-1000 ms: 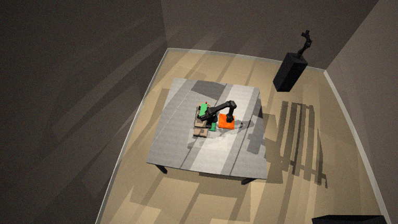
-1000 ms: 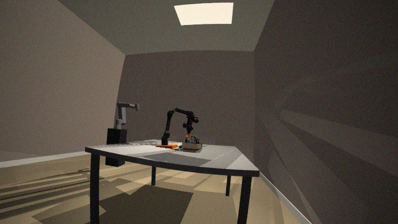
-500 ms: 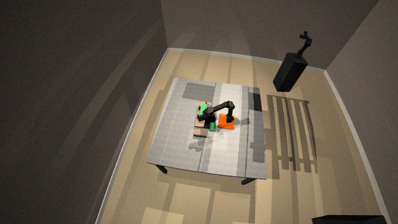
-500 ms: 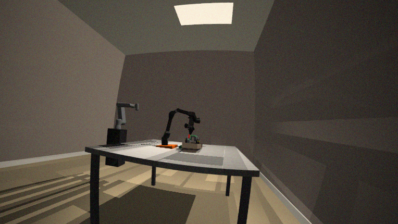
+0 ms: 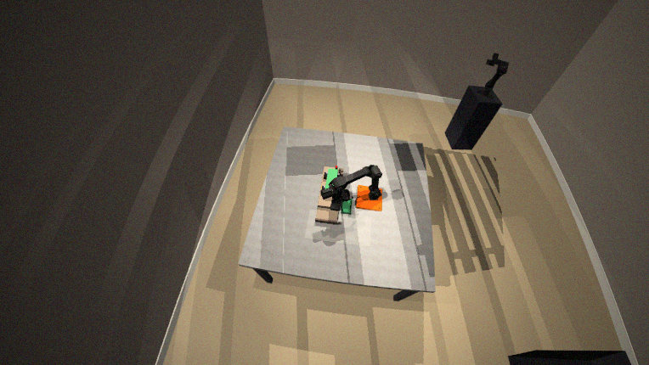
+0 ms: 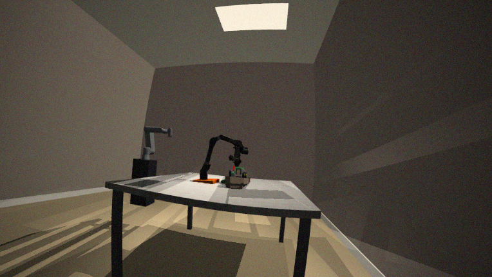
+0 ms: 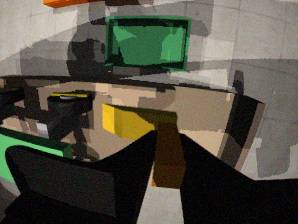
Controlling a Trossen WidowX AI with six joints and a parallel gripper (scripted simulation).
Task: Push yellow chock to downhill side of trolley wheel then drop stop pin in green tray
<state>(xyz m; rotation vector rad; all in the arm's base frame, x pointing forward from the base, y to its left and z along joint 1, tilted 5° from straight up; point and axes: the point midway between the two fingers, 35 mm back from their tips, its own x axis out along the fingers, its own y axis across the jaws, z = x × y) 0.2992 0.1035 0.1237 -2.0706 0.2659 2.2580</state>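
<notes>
Right now my gripper tip is 280 mm to the left of the red-headed stop pin and 10 mm past it. From my gripper tip the other things lie so: green tray (140 mm below, 80 mm behind, 30 mm to the right); then yellow chock (20 mm to the right, 10 mm below); then green trolley (170 mm to the right, 30 mm ahead, 20 mm below).
</notes>
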